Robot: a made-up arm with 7 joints. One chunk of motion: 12 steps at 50 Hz.
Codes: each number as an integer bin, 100 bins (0 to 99) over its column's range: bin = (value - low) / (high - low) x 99, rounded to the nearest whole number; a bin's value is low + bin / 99 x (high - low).
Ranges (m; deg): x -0.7..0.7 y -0.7..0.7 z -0.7..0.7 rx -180..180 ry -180..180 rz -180..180
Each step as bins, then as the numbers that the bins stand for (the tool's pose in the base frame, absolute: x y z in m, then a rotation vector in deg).
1 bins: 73 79 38 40 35 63
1 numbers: 0.3323 0.4172 -0.1626 -34.55 -52.73 49.09
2 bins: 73 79 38 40 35 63
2 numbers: 0.3323 0.4172 -0.1626 -34.55 -52.73 49.09
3 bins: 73 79 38 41 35 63
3 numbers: 0.3323 0.4172 -0.1626 -30.91 -52.73 49.09
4 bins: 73 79 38 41 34 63
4 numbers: 0.3323 0.4172 -0.1626 -30.91 -56.36 49.09
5 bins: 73 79 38 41 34 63
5 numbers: 0.3323 0.4172 -0.1626 -30.91 -56.36 49.09
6 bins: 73 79 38 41 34 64
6 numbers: 0.3323 0.4172 -0.1626 -30.91 -56.36 52.73
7 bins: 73 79 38 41 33 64
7 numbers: 0.3323 0.4172 -0.1626 -30.91 -60.00 52.73
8 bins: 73 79 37 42 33 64
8 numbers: 0.3323 0.4172 -0.1768 -27.27 -60.00 52.73
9 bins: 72 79 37 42 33 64
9 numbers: 0.3182 0.4172 -0.1768 -27.27 -60.00 52.73
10 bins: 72 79 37 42 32 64
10 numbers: 0.3182 0.4172 -0.1768 -27.27 -63.64 52.73
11 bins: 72 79 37 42 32 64
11 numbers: 0.3182 0.4172 -0.1768 -27.27 -63.64 52.73
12 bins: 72 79 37 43 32 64
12 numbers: 0.3182 0.4172 -0.1768 -23.64 -63.64 52.73
